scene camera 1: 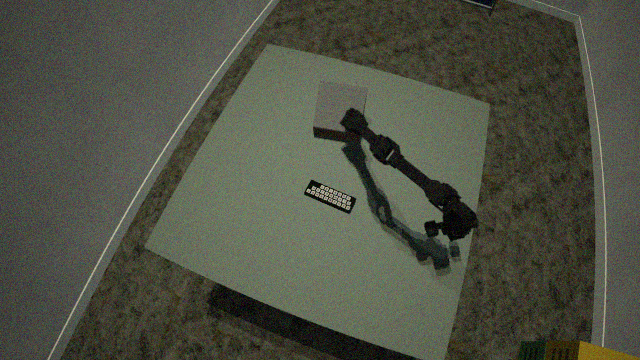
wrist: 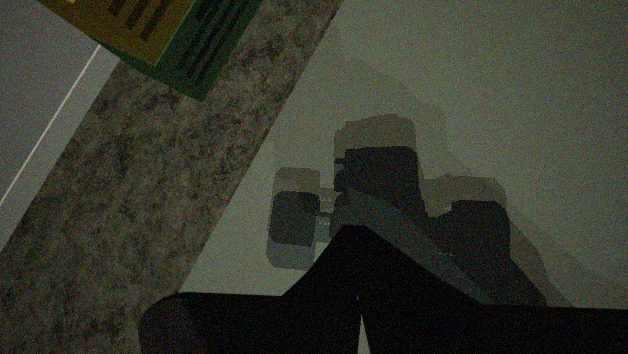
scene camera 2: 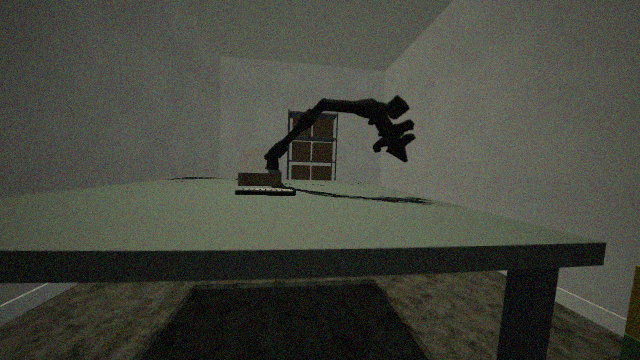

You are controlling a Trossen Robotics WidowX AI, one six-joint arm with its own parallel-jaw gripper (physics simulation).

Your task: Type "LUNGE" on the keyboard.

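Seen in the pictures: gripper, fingertip midpoint: (scene camera 1: 451, 240) (wrist: 352, 236) (scene camera 2: 406, 161); arm's base, link origin: (scene camera 1: 351, 118) (scene camera 2: 272, 165).
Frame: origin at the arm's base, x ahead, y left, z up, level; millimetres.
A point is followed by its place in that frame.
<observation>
A small black keyboard (scene camera 1: 330, 196) @[y 48, x 348, z -87 mm] (scene camera 2: 265, 192) @[y 47, x 378, z -94 mm] with several rows of pale keys lies flat on the pale table; its letters are too small to read. It does not show in the wrist view. My gripper (scene camera 2: 406, 160) @[y 551, x 381, z 33 mm] (wrist: 352, 236) @[y 551, x 381, z 33 mm] is shut with nothing between its fingers. It hangs high above the table, near the right edge in the first scene view, well to the right of the keyboard and pointing down at a slant. In the first scene view the fingertips are hard to make out against the dark wrist.
A low box-shaped block (scene camera 1: 340, 105) @[y -66, x -26, z 32 mm] (scene camera 2: 252, 179) @[y -87, x 66, z -73 mm] sits by the arm's base, behind the keyboard. The pale table (scene camera 1: 225, 200) @[y -363, x 543, z -105 mm] (scene camera 2: 150, 225) @[y -67, x 752, z -104 mm] (wrist: 550, 125) @[y 479, x 530, z -104 mm] has its edge near my gripper. A yellow and green crate stack (scene camera 1: 560, 350) (wrist: 165, 50) stands beyond the table. Shelves (scene camera 2: 336, 145) stand at the back.
</observation>
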